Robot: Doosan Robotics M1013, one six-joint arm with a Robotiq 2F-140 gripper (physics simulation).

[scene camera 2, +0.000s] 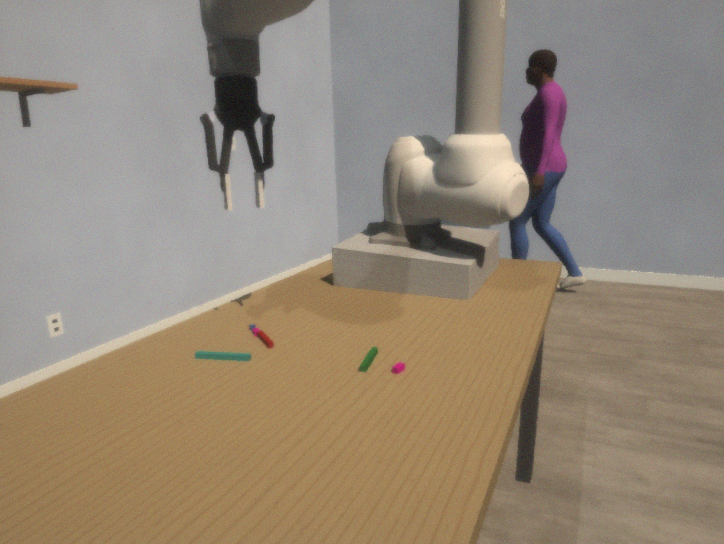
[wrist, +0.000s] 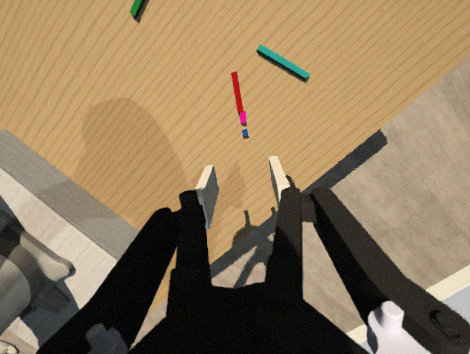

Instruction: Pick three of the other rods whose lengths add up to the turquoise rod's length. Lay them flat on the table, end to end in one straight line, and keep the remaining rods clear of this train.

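Frame: origin at the arm's base, x down, y left, z ahead, level; metres.
Seen in the pictures: gripper, between the fingertips: (scene camera 2: 244, 208) (wrist: 242, 173); arm's base, origin of its link: (scene camera 2: 411, 238) (wrist: 17, 263).
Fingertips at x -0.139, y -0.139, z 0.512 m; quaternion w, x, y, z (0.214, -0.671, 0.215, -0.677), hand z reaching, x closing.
Note:
Pixels of each thing's top centre, then the offset from my fingertips to it. Level surfaces: height alone.
- turquoise rod, centre of its top: (scene camera 2: 222, 353) (wrist: 284, 61) dx +0.235, dy +0.034, dz +0.130 m
- table, height of its surface: dx +0.245 m
- red rod, centre of its top: (wrist: 237, 92) (scene camera 2: 264, 336) dx +0.235, dy +0.054, dz +0.037 m
- short magenta rod, centre of its top: (wrist: 243, 117) (scene camera 2: 256, 329) dx +0.235, dy +0.014, dz +0.014 m
- small blue rod, centre of its top: (wrist: 245, 133) (scene camera 2: 252, 325) dx +0.235, dy -0.009, dz -0.003 m
- green rod, centre of its top: (scene camera 2: 369, 356) dx +0.235, dy +0.272, dz +0.040 m
- second magenta rod, centre of its top: (scene camera 2: 398, 365) dx +0.235, dy +0.331, dz +0.054 m
The turquoise rod (scene camera 2: 222, 355) (wrist: 283, 62) lies flat on the table (scene camera 2: 280, 444) (wrist: 190, 65). A red rod (scene camera 2: 265, 338) (wrist: 237, 93) lies near it. A short magenta rod (scene camera 2: 255, 331) (wrist: 243, 118) meets the red rod's end, roughly in line. A small blue rod (scene camera 2: 252, 326) (wrist: 245, 133) lies on the same line, with a small gap from the magenta one in the wrist view. A green rod (scene camera 2: 368, 359) (wrist: 137, 7) and a second magenta rod (scene camera 2: 398, 367) lie apart from these. My gripper (scene camera 2: 244, 208) (wrist: 242, 173) is partly open and empty, high above the table.
The robot's grey base block (scene camera 2: 400, 272) stands at the far end of the table. A wall (scene camera 2: 134, 222) runs along the left side, with a wooden shelf (scene camera 2: 35, 84) high on it. A person (scene camera 2: 548, 134) is behind the table at the right.

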